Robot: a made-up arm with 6 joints.
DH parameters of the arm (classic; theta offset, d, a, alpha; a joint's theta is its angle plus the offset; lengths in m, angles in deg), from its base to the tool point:
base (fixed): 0 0.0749 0 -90
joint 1: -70.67 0 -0.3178 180
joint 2: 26.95 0 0.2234 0
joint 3: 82.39 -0.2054 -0.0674 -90
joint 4: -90 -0.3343 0.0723 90
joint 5: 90 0.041 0.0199 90
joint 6: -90 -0.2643 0.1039 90
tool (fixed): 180 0.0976 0 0
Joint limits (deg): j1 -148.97..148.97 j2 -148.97..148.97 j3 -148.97..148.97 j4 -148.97..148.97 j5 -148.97..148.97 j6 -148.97..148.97
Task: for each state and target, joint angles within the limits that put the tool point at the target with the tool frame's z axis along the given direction. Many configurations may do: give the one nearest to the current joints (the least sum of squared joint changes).
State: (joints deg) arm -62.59 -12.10 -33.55 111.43 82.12 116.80
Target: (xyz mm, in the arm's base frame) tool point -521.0 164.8 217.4 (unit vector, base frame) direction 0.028 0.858 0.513
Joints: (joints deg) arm -67.22 14.45 -17.26 75.53 106.23 134.60
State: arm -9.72 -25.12 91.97 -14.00 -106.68 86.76
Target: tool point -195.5 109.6 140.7 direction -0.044 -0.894 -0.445
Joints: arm 4.39 7.30 80.25 -61.95 -70.43 91.57
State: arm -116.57 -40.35 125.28 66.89 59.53 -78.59
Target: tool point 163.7 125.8 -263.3 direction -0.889 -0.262 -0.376
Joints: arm -148.97 -85.61 148.59 32.06 61.92 -108.78
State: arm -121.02 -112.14 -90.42 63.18 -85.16 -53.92
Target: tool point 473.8 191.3 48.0 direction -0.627 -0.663 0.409
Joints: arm -86.19 -144.06 -127.63 93.83 -116.19 -38.12
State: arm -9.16 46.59 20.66 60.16 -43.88 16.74
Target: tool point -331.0 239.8 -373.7 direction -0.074 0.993 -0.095
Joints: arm -3.49 96.53 23.21 48.82 -79.66 50.60
